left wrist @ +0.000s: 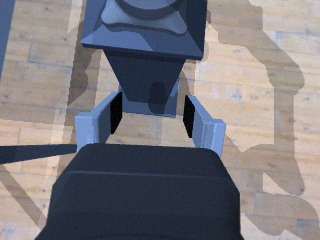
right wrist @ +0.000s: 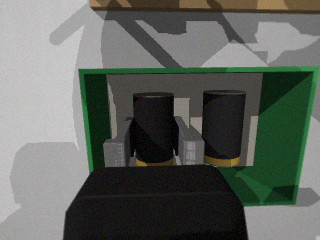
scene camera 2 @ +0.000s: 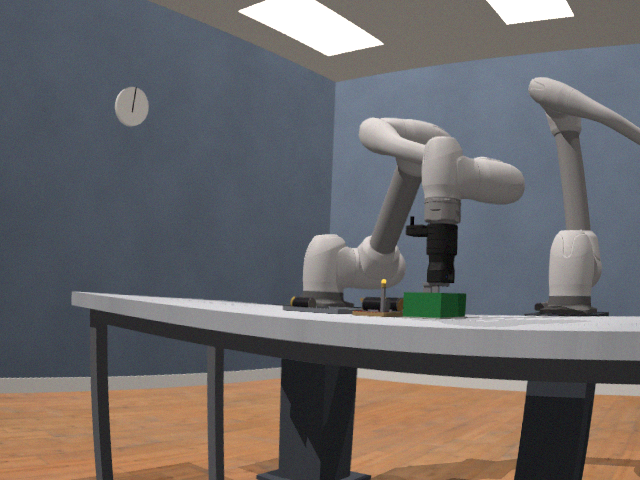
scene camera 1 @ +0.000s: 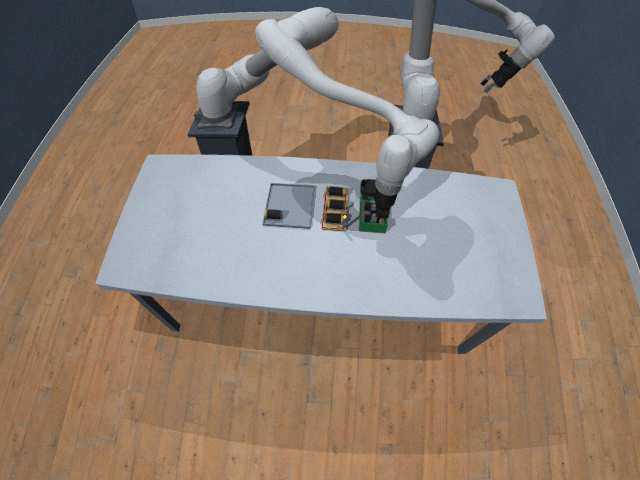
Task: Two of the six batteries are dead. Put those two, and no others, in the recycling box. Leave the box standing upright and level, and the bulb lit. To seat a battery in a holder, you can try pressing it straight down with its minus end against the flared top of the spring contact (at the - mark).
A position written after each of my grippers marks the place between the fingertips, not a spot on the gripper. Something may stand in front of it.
I see my left gripper (left wrist: 153, 106), my right gripper (right wrist: 154, 128), a green recycling box (scene camera 2: 415, 305) and a grey tray (scene camera 1: 295, 200).
The green recycling box is seen too in the right wrist view (right wrist: 273, 139). The left wrist view misses the green recycling box: it is out of frame. The left wrist view does not show the grey tray: it is out of frame.
